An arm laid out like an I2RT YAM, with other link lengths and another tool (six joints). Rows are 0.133 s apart.
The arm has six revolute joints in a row. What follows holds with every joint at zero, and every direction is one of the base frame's.
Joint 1 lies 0.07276 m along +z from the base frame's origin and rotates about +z.
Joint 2 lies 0.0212 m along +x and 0.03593 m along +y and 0.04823 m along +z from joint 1 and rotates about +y.
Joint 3 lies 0.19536 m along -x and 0.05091 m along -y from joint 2 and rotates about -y.
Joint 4 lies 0.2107 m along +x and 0.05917 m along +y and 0.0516 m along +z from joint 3 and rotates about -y.
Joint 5 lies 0.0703 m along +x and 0.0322 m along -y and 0.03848 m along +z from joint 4 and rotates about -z.
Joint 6 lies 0.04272 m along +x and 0.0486 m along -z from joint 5 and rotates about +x.
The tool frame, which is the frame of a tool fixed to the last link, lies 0.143 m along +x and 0.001 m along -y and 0.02 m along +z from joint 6; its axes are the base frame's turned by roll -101.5, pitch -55.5 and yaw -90 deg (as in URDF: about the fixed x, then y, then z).
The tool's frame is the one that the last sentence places.
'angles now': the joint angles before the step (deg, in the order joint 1, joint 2, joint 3, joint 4, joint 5, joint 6). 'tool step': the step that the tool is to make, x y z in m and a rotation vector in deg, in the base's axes. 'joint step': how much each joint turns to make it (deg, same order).
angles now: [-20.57 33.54 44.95 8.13 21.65 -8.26]
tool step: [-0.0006 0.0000 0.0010 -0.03 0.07 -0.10]
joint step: [0.00 0.00 0.33 -0.35 0.07 -0.09]
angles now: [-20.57 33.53 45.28 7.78 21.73 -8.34]
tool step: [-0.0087 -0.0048 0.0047 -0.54 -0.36 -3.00]
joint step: [0.01 -0.32 0.37 0.42 2.70 -1.51]
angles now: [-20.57 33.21 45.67 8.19 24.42 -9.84]
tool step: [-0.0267 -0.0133 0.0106 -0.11 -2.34 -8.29]
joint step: [0.06 -0.85 0.38 2.37 7.99 -2.87]
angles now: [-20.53 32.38 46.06 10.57 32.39 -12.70]
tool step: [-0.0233 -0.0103 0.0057 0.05 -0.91 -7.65]
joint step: [-0.02 -0.38 0.23 2.39 7.03 -3.68]
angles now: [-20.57 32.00 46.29 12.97 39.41 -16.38]
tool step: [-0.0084 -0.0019 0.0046 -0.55 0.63 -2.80]
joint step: [-0.01 -0.07 0.72 0.48 2.12 -2.57]
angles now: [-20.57 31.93 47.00 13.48 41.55 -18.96]
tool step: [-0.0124 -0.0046 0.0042 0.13 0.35 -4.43]
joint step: [-0.02 0.41 0.95 1.14 3.85 -2.99]
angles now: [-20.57 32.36 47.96 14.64 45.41 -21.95]
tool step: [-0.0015 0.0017 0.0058 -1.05 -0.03 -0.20]
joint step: [-0.01 0.13 0.43 1.03 -0.34 -1.32]
